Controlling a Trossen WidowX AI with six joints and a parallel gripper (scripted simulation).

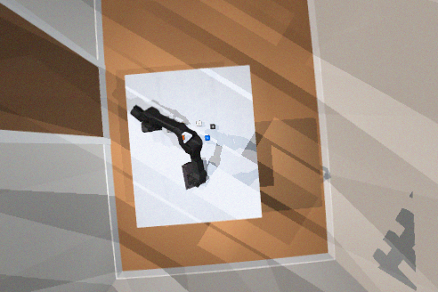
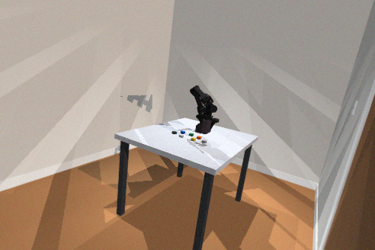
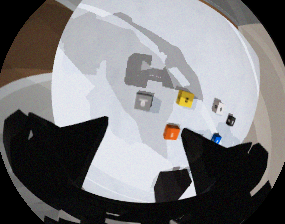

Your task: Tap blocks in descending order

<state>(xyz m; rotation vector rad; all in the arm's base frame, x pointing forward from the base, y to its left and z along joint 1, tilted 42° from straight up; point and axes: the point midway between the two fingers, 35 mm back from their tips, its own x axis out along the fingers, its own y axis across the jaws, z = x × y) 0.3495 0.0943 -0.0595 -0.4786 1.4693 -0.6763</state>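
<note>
Right now the grey block is 11 cm below my gripper tip. The rest, counted from my gripper tip: orange block 8 cm behind, 7 cm to the right, 11 cm below; yellow block 1 cm ahead, 9 cm to the right, 11 cm below; green block 11 cm behind, 16 cm to the right, 11 cm below.
</note>
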